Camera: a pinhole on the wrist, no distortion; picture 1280 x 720 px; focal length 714.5 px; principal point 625.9 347.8 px. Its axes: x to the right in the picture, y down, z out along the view. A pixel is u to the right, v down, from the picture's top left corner.
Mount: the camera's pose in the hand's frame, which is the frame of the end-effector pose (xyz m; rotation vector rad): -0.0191 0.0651 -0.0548 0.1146 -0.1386 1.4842
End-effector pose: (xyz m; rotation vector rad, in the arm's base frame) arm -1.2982 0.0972 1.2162 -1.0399 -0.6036 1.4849
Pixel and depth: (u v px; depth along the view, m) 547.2 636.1 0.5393
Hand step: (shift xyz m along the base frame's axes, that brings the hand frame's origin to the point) -0.3856 -0.1441 0.3393
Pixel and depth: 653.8 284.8 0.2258
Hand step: -0.1643 0.0210 0.0510
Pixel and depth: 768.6 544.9 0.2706
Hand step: -0.2364 -0.0667 0.0614
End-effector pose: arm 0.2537 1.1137 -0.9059 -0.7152 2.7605 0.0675
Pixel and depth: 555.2 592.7 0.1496
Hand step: 0.0714 0.0723 -0.0654
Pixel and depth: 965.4 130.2 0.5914
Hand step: -0.1011 0.1895 -0.6065
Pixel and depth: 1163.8 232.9 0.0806
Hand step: -0.0416 0.1024 -0.0353
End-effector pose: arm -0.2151 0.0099 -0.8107 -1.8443 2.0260 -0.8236
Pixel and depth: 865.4 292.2 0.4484
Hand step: 0.1162 -0.1056 -0.4058
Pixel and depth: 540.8 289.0 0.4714
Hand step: 0.2809 -0.0948 -0.2796
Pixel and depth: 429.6 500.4 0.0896
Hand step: -0.0002 0.0352 -0.0468
